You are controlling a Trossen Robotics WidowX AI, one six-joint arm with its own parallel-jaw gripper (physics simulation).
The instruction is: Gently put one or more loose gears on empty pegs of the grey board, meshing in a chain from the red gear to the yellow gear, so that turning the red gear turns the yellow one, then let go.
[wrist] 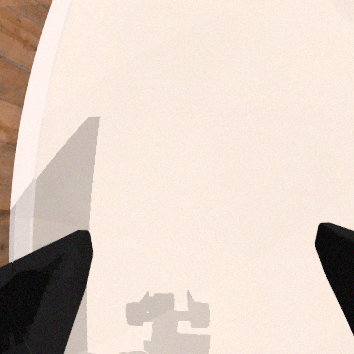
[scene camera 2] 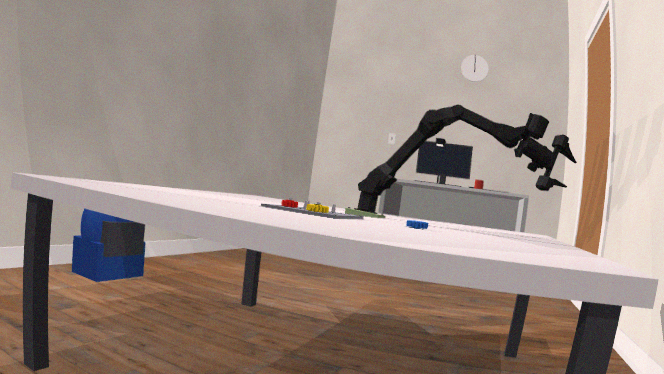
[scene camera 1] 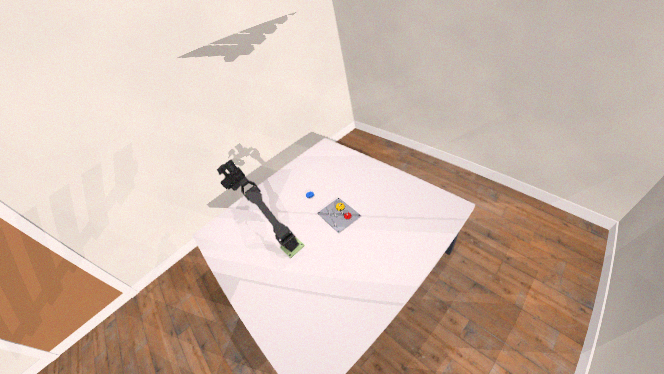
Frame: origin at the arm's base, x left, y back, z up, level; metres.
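Where they show: gripper, fingertip midpoint: (wrist: 207, 240) (scene camera 2: 571, 174) (scene camera 1: 223, 179); arm's base, origin of the base link: (scene camera 2: 365, 211) (scene camera 1: 292, 245).
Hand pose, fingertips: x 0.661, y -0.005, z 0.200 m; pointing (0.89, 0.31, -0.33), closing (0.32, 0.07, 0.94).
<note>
Things, the pixels of their centre, and the offset from my fingertips.
- grey board, body centre: (scene camera 2: 313, 207) (scene camera 1: 338, 213) dx -0.733, dy -0.315, dz -0.198 m
- red gear, body centre: (scene camera 2: 289, 203) (scene camera 1: 347, 215) dx -0.793, dy -0.330, dz -0.197 m
- yellow gear, body centre: (scene camera 2: 317, 207) (scene camera 1: 340, 206) dx -0.708, dy -0.360, dz -0.197 m
- peg, body centre: (scene camera 2: 333, 208) dx -0.689, dy -0.285, dz -0.195 m
- loose blue gear, body centre: (scene camera 2: 417, 224) (scene camera 1: 309, 194) dx -0.464, dy -0.334, dz -0.205 m
The grey board (scene camera 1: 345, 224) (scene camera 2: 351, 216) lies on the table. A red gear (scene camera 1: 348, 216) (scene camera 2: 289, 203) and a yellow gear (scene camera 1: 340, 206) (scene camera 2: 318, 208) sit on it, a little apart. Bare pegs stand on the board; one peg (scene camera 2: 333, 208) shows beside the yellow gear in scene camera 2. A loose blue gear (scene camera 1: 310, 195) (scene camera 2: 417, 224) lies flat on the table, off the board. My gripper (scene camera 1: 221, 178) (scene camera 2: 570, 174) (wrist: 207, 240) is open and empty, raised high and well away from the board and the blue gear. The gears and the board do not show in the wrist view.
The table (scene camera 1: 370, 270) (scene camera 2: 200, 215) carries the arm's green base plate (scene camera 1: 300, 247) (scene camera 2: 372, 214), close to the board. Behind the table in scene camera 2 stand a grey desk (scene camera 2: 460, 207), a monitor (scene camera 2: 444, 160) and a red cup (scene camera 2: 479, 184). Shadows of the arm fall on table and wall.
</note>
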